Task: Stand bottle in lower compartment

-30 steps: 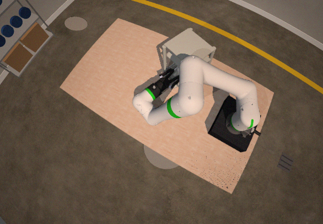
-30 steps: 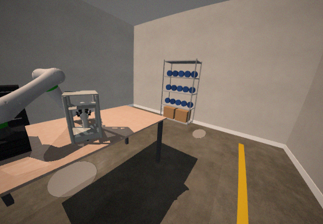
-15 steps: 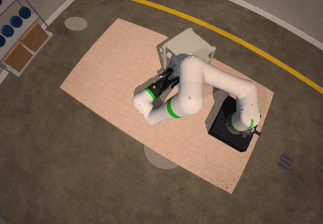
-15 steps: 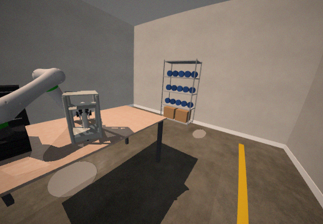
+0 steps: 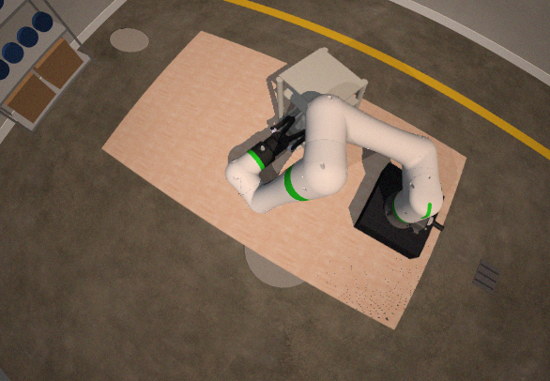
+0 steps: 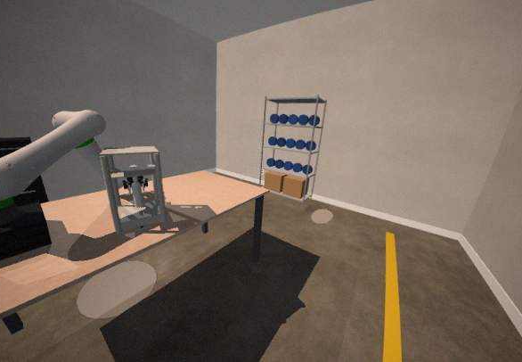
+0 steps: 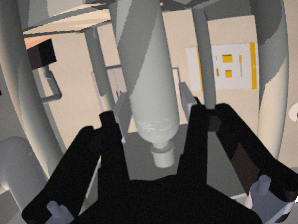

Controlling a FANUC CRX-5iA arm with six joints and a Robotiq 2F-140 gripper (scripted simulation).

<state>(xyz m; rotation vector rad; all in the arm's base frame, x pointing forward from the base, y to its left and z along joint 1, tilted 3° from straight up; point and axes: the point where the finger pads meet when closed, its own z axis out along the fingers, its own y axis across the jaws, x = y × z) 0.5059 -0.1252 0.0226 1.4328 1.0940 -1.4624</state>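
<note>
Right now the pale bottle is 10 mm above my hand. The rest, counted from my hand: grey shelving unit (60 mm to the right, 40 mm above, 20 mm behind).
</note>
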